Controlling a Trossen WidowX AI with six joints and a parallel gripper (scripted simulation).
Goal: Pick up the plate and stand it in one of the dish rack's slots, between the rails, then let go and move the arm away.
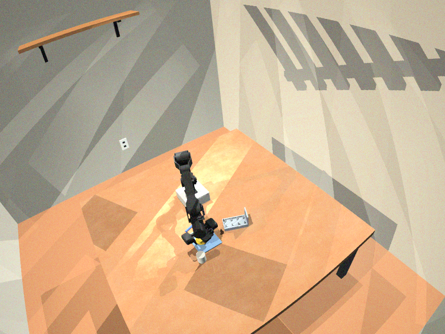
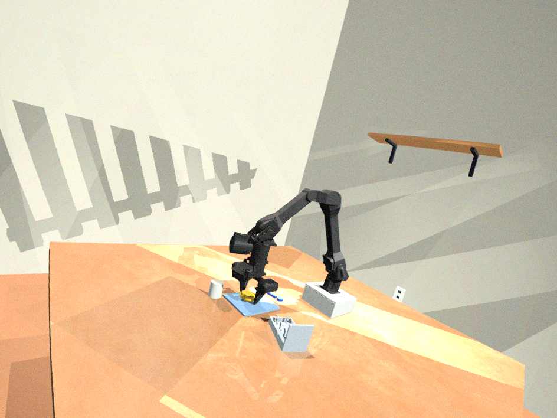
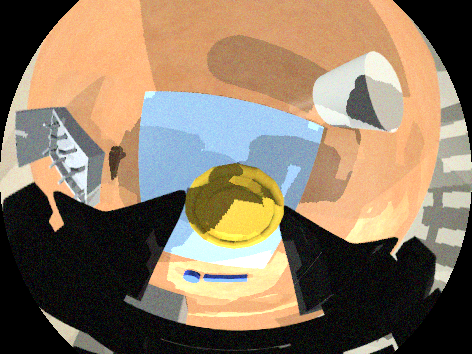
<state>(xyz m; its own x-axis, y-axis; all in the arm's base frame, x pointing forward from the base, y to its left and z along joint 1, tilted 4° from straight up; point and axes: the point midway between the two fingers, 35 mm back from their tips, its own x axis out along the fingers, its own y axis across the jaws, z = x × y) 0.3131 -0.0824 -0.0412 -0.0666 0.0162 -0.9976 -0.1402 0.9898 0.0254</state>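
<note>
Now: gripper tip 10 mm past the grey dish rack, 200 mm to the right of it and 20 mm below it. Round my gripper tip: blue spoon: 120 mm behind; white cup: 100 mm ahead, 50 mm to the right, 20 mm above; yellow plate: 10 mm above.
</note>
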